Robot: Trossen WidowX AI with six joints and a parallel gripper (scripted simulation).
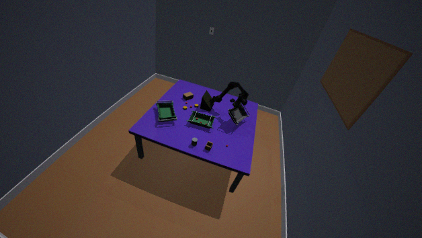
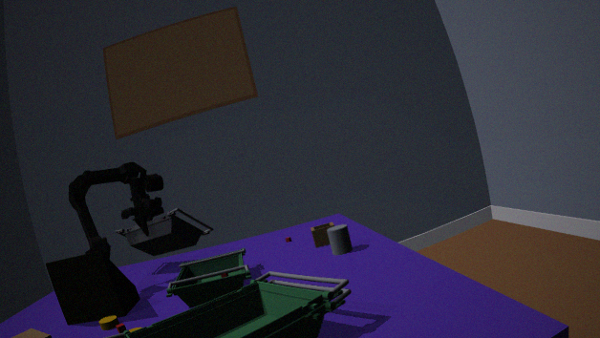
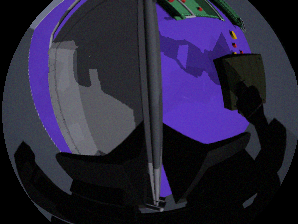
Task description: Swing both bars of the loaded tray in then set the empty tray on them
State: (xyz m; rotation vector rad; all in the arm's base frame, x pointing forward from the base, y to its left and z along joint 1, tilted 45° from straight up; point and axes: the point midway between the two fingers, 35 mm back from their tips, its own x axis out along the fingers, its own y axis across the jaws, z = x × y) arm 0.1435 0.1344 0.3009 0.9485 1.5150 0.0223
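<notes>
My gripper tip is 70 mm to the right of the grey tray, 40 mm short of it and 10 mm above it. Also, from my gripper tip: tan block 630 mm to the right, 220 mm behind, 110 mm below; then red block 480 mm ahead, 140 mm below, 20 mm to the right.
</notes>
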